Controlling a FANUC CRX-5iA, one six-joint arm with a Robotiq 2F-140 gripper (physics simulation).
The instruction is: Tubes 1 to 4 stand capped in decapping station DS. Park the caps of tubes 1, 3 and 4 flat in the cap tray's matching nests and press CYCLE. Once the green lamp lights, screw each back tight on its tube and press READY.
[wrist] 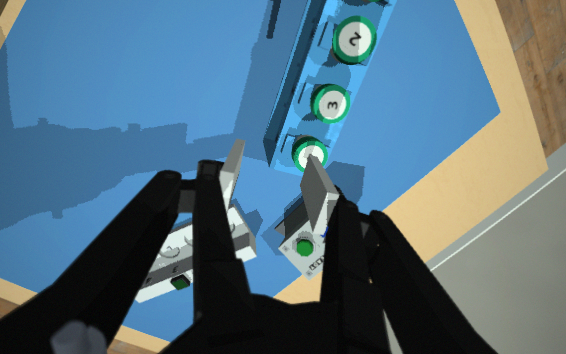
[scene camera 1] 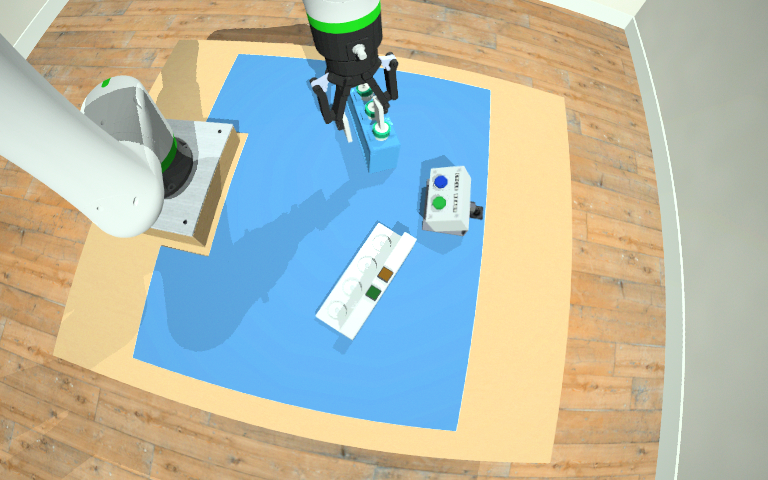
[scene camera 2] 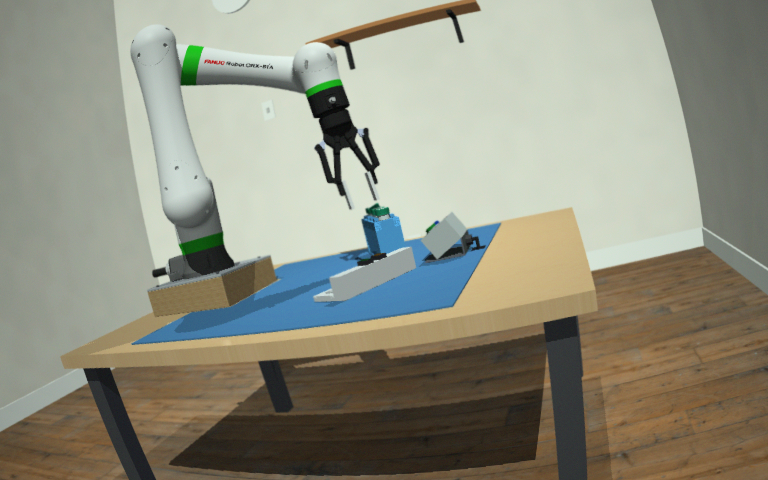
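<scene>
Decapping station DS, a blue block, holds the tubes. In the wrist view green-rimmed caps 2 and 3 sit on it. Cap 4 is partly covered by a fingertip in the wrist view; a sliver of another cap shows at the top edge. My gripper is part-open and empty, above and beside the station's tube 4 end. The white cap tray shows four empty nests in scene camera 1.
A grey button box bears a blue button and a green button. On the tray, the dark green square and brown square look unlit. The robot's base plate stands at the left.
</scene>
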